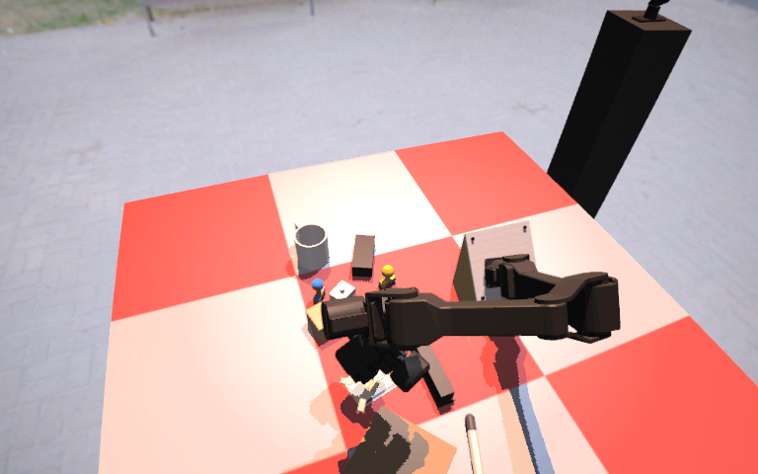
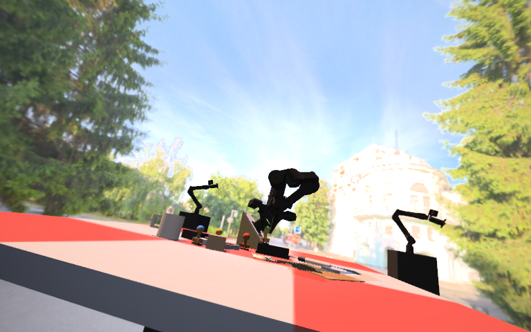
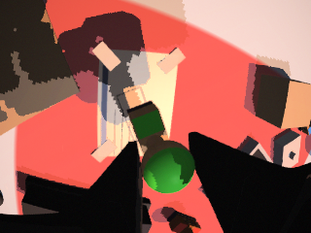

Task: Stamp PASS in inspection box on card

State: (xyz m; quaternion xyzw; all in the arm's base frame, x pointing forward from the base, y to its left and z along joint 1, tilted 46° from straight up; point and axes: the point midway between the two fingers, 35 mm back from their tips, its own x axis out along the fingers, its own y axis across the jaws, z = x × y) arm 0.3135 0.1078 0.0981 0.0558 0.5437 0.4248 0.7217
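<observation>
The card is 9 cm below my gripper tip. The rest, counted from my gripper tip: red-knobbed stamp (12 cm behind, 12 cm to the right, 6 cm below); green-knobbed PASS stamp (1 cm behind, 2 cm below); dark bar (12 cm behind, 1 cm to the left, 7 cm below).
</observation>
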